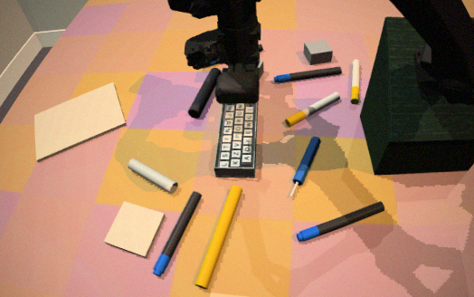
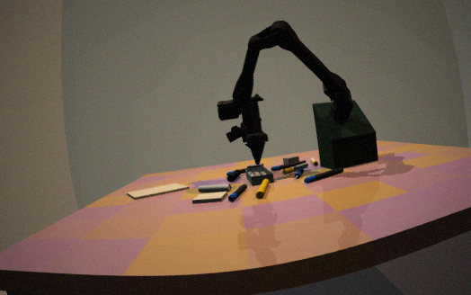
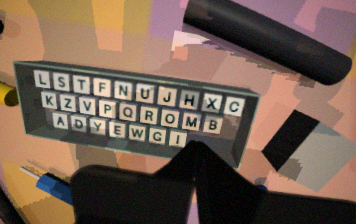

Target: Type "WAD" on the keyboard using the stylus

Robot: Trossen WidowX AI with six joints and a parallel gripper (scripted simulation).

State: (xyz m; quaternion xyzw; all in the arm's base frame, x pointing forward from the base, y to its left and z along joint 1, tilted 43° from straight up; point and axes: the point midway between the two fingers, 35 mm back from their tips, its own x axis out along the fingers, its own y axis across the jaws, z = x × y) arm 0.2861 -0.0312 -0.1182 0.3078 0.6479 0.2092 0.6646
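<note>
Right now the stylus is 8 cm behind my gripper tip, 16 cm to the left of it and 3 cm below it. Round my gripper tip: yellow marker: 5 cm ahead, 25 cm to the left, 3 cm below; black cylinder: 7 cm ahead, 5 cm to the right, 3 cm below; white cylinder: 16 cm ahead, 13 cm to the left, 3 cm below.
</note>
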